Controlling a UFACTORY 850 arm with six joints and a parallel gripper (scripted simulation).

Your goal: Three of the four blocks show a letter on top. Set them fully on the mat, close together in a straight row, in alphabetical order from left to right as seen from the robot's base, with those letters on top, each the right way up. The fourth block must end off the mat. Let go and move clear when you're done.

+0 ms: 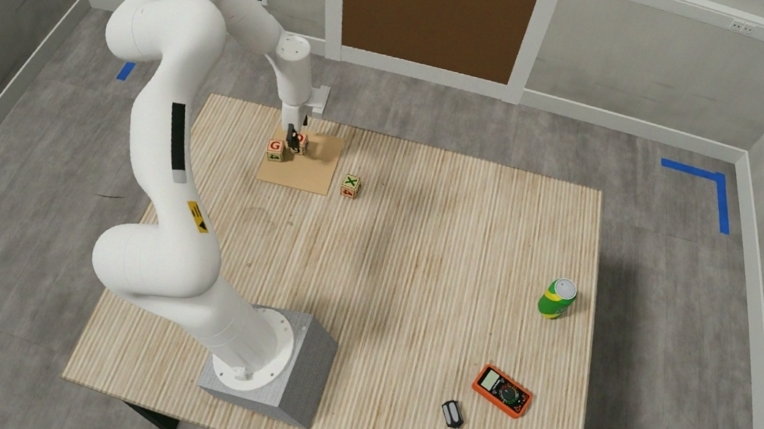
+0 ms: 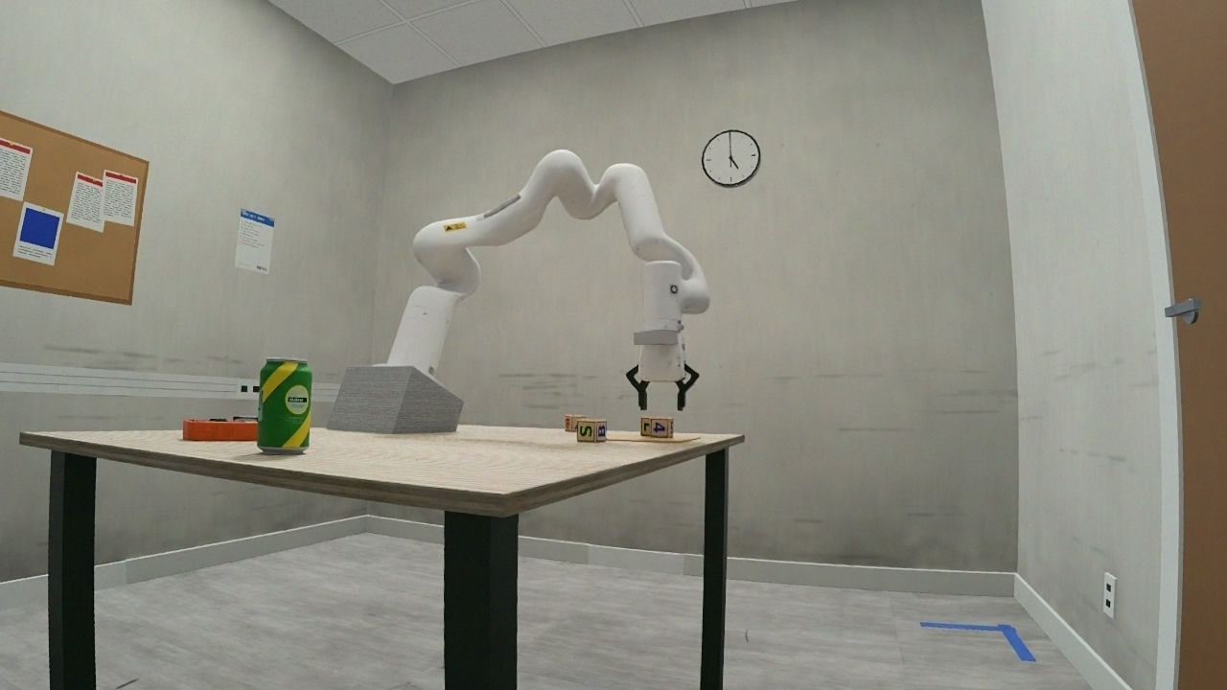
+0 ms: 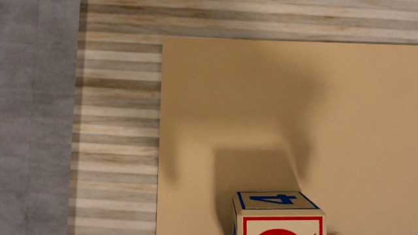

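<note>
The Q block lies 5 cm below my hand. Round my hand: G block: 6 cm to the left, 5 cm below, 3 cm behind; then tan mat: 7 cm below, 3 cm behind, 1 cm to the right; then X block: 16 cm to the right, 12 cm behind, 5 cm below.
</note>
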